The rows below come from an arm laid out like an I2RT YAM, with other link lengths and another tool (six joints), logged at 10 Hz.
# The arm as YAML. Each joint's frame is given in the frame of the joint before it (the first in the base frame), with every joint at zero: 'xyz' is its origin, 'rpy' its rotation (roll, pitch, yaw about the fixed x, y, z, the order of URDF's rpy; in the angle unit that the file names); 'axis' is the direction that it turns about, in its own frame. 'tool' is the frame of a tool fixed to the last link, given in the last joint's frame.
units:
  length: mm
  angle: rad
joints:
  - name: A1
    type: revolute
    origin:
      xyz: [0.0, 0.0, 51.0]
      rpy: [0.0, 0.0, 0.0]
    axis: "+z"
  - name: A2
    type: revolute
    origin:
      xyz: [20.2, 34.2, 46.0]
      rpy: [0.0, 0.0, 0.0]
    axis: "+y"
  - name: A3
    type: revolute
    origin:
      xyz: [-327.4, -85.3, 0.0]
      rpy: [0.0, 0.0, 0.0]
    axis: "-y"
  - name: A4
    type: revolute
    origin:
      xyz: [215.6, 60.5, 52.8]
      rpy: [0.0, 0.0, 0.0]
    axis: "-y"
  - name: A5
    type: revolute
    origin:
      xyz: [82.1, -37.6, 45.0]
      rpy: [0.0, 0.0, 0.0]
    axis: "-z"
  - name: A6
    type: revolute
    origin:
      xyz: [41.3, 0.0, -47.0]
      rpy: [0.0, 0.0, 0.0]
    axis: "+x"
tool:
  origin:
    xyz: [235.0, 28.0, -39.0]
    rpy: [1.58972, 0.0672, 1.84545]
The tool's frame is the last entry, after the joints.
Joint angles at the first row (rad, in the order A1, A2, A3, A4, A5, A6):
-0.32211, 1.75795, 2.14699, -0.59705, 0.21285, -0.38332
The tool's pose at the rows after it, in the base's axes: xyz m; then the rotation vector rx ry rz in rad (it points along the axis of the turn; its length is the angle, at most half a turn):
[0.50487, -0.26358, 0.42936, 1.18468, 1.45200, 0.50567]
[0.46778, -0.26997, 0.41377, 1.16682, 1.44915, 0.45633]
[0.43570, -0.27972, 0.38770, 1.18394, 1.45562, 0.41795]
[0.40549, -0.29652, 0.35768, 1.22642, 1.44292, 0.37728]
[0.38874, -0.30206, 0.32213, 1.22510, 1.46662, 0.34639]
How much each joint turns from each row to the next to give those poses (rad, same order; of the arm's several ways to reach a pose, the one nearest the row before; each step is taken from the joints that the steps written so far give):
-0.01561, -0.18092, -0.33889, 0.23320, 0.00696, -0.08859
-0.03689, -0.12262, -0.21769, 0.11290, -0.01255, -0.04473
-0.05201, -0.08423, -0.16348, 0.06510, -0.02509, -0.02338
-0.06468, -0.05849, -0.14659, 0.06894, -0.01689, -0.00842
-0.04263, -0.04088, -0.16541, 0.11210, -0.03515, -0.03482

